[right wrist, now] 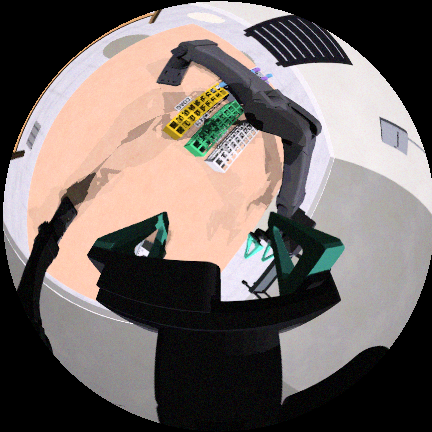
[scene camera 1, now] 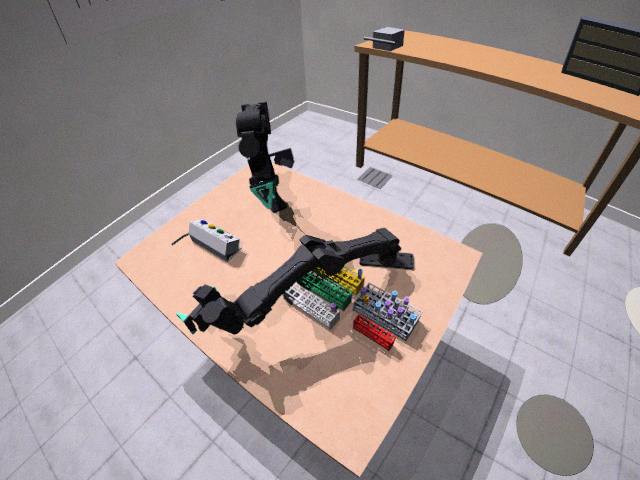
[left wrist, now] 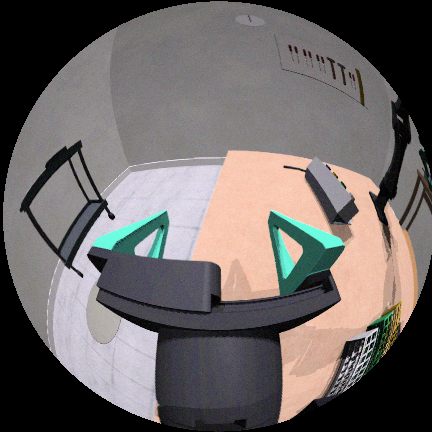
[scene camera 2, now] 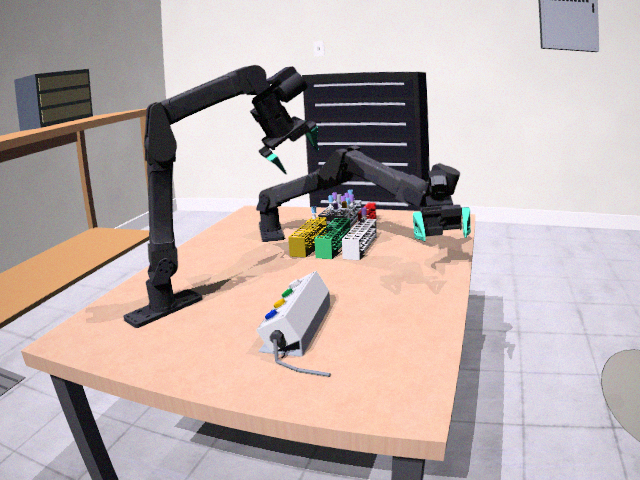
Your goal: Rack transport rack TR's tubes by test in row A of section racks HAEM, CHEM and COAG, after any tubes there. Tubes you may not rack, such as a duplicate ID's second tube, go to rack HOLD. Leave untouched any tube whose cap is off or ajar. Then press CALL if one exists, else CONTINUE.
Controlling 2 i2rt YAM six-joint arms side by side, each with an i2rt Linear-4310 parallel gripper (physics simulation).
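Frame: origin at the left arm's base, x ahead, y left, z up, level; millimetres.
Seen in the pictures: left gripper, fingertip midpoint: (right wrist: 253,259) (scene camera 1: 187,303) (left wrist: 218,215) (scene camera 2: 445,237); right gripper, fingertip midpoint: (right wrist: 218,216) (scene camera 1: 271,205) (scene camera 2: 301,161); left arm's base, origin of the base link: (right wrist: 177,64) (scene camera 1: 386,259) (scene camera 2: 270,231); right arm's base, origin of the base link: (right wrist: 58,223) (left wrist: 377,207) (scene camera 2: 163,309).
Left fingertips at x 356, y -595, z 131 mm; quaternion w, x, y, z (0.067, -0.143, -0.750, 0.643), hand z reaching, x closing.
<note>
Offsets run from my left fingertips to a thing's top centre. "pt": to the spot under its first point.
Grey tube rack @(pt dx -58, dy +667, dz -102 mm) (scene camera 1: 408,330) holds several purple-, blue- and amber-capped tubes. Yellow rack @(dx -255, dy +420, dz -74 mm) (scene camera 1: 356,285) (scene camera 2: 298,246) (right wrist: 173,132), beside a COAG label @(pt dx -286, dy +437, dz -129 mm) (right wrist: 183,103), has a blue-capped tube @(dx -224, dy +501, dz -37 mm) (scene camera 1: 360,272). Green rack @(dx -187, dy +384, dz -74 mm) (scene camera 1: 338,299) (scene camera 2: 324,248) lies between it and white rack @(dx -116, dy +352, dz -74 mm) (scene camera 1: 330,322) (scene camera 2: 351,249) (right wrist: 217,165), which has a purple-capped tube @(dx -83, dy +432, dz -37 mm) (scene camera 1: 333,306). Red rack @(dx -40, dy +561, dz -74 mm) (scene camera 1: 373,333) is beside the grey one. My left gripper (scene camera 1: 186,321) (scene camera 2: 445,238) (left wrist: 218,215) is open and empty, away from the racks. My right gripper (scene camera 2: 301,160) (right wrist: 218,216) is open and empty, high above the table. Cap seating is unreadable.
A button box @(dx -356, dy -80, dz -47 mm) (scene camera 1: 212,238) (scene camera 2: 305,312) with white, green, yellow and blue buttons stands apart from the racks; its lettering is unreadable. My left arm (scene camera 1: 284,273) crosses over part of the racks in scene camera 1. The table edge (scene camera 1: 237,373) is near my left gripper.
</note>
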